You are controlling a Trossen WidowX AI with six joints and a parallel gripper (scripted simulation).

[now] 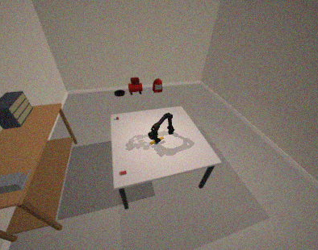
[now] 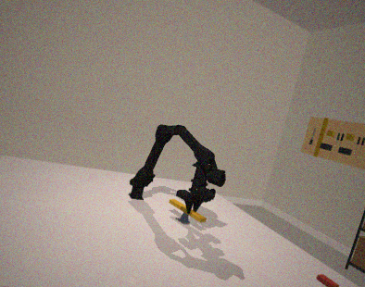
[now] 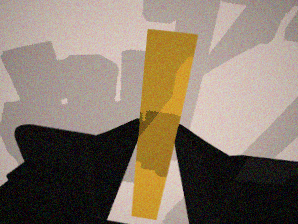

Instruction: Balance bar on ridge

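The yellow bar is 3 cm behind my gripper tip and 1 cm to the right of it.
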